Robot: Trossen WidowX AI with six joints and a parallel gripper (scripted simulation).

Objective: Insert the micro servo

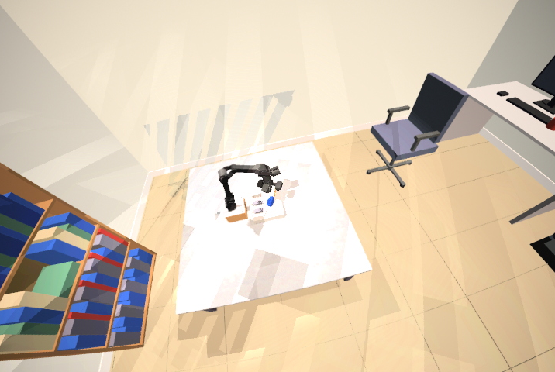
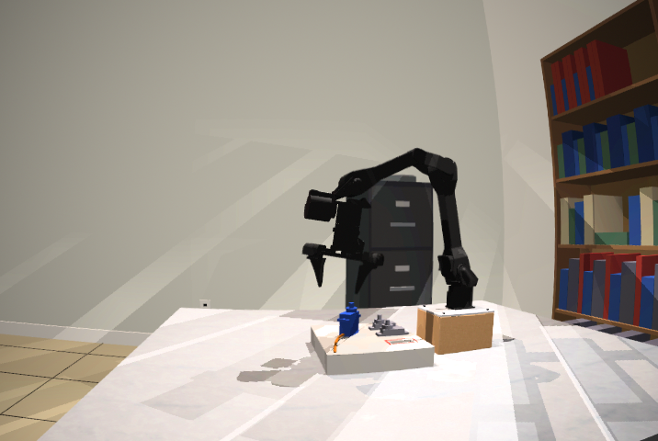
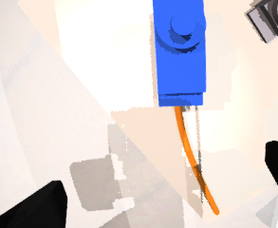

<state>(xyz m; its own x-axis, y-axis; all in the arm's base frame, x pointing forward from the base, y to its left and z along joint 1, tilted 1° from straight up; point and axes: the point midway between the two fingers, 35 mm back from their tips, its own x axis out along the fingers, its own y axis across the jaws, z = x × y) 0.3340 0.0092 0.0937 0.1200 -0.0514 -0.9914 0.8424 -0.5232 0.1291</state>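
My gripper tip is now 30 mm past the pale deck block and 140 mm above it.
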